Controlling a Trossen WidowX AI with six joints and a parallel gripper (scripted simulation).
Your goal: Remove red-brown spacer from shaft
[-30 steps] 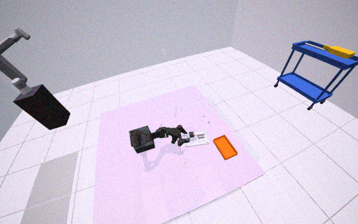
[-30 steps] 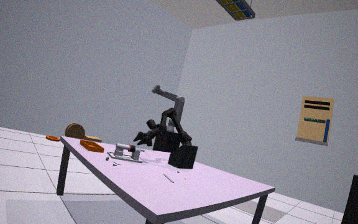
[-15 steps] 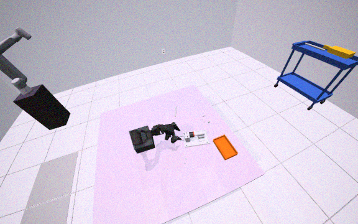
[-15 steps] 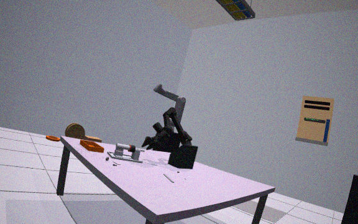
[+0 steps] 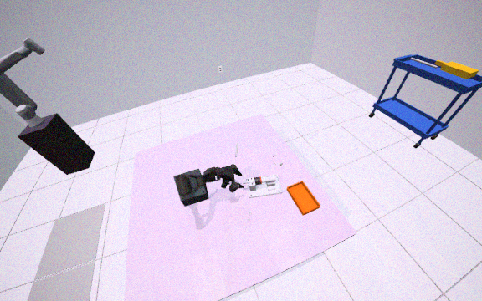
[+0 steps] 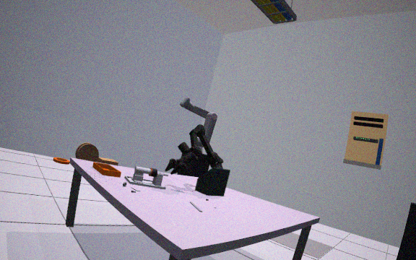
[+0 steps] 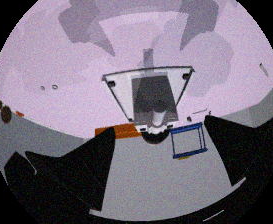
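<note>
The shaft is 8 cm ahead of my gripper tip, 2 cm to the right of it and 2 cm below it. Also, from my gripper tip: orange tray 33 cm ahead, 21 cm to the right, 9 cm below.
</note>
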